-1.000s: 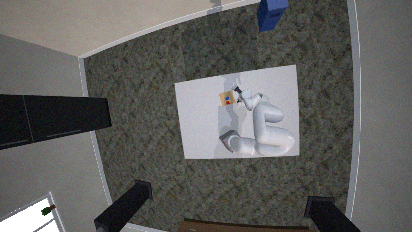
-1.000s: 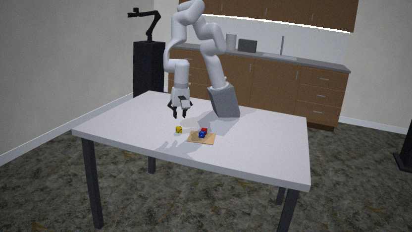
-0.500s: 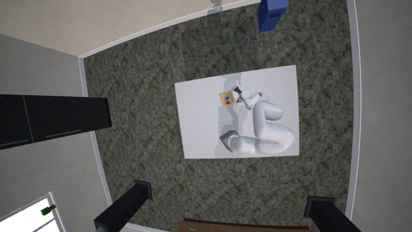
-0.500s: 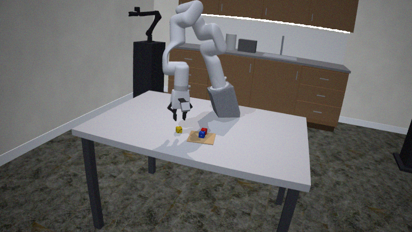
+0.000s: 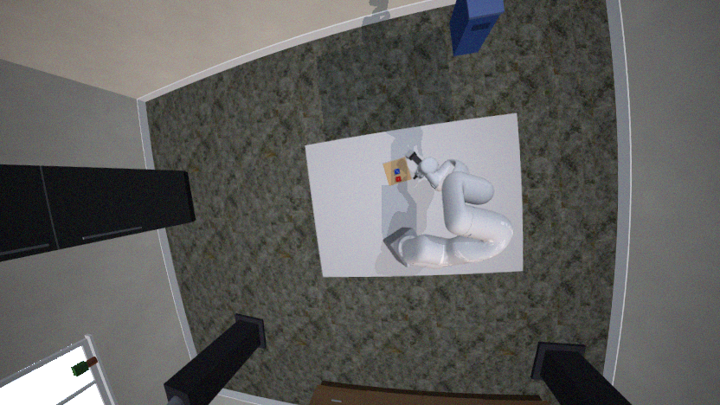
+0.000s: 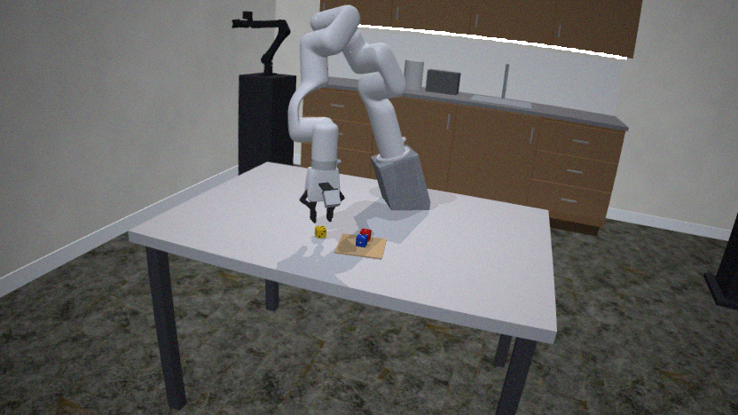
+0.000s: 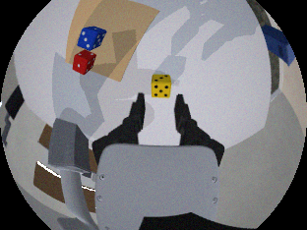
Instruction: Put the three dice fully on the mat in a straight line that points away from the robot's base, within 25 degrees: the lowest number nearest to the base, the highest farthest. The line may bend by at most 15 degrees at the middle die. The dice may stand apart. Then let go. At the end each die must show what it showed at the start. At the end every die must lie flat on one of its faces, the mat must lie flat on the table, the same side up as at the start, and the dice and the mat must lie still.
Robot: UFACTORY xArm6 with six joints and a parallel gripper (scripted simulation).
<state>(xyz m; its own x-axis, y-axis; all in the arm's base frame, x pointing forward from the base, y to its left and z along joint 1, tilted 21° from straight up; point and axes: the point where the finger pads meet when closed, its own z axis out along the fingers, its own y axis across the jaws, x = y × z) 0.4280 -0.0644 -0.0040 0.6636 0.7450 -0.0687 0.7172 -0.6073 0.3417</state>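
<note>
The yellow die lies 60 mm below my hand. The rest, counted from my hand: red die: 50 mm behind, 130 mm to the left, 50 mm below; then blue die: 10 mm behind, 140 mm to the left, 50 mm below; then tan mat: 10 mm behind, 140 mm to the left, 70 mm below.
</note>
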